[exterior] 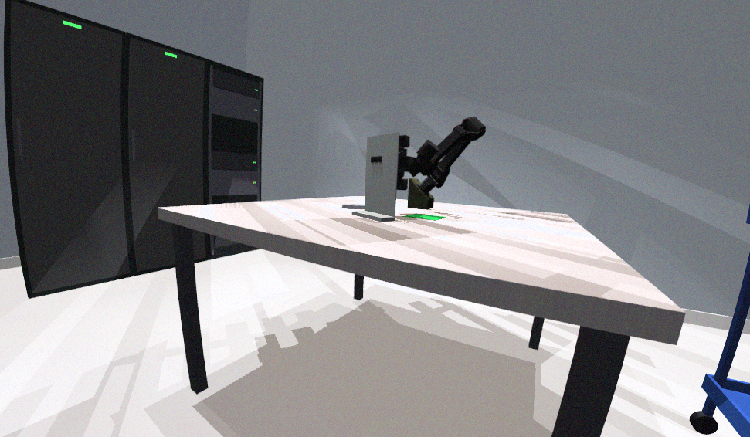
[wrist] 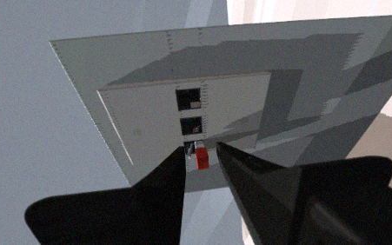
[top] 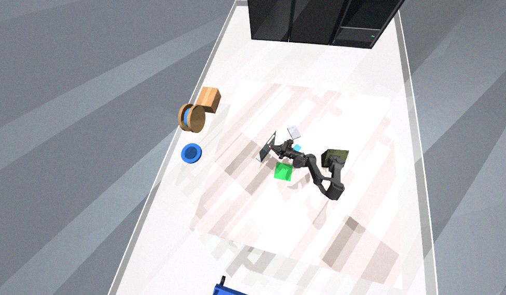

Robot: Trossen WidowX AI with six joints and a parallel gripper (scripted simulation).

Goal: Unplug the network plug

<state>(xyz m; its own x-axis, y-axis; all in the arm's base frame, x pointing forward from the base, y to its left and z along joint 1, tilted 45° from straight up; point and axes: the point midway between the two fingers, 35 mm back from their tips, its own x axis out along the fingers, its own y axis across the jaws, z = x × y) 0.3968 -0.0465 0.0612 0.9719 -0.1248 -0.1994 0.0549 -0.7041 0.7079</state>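
Now: the network plug 10 mm ahead of my gripper tip. From my gripper tip the other things lie so: grey upright panel: 60 mm below, 20 mm to the right, 20 mm ahead; then green marked square: 180 mm below, 110 mm to the left, 110 mm behind.
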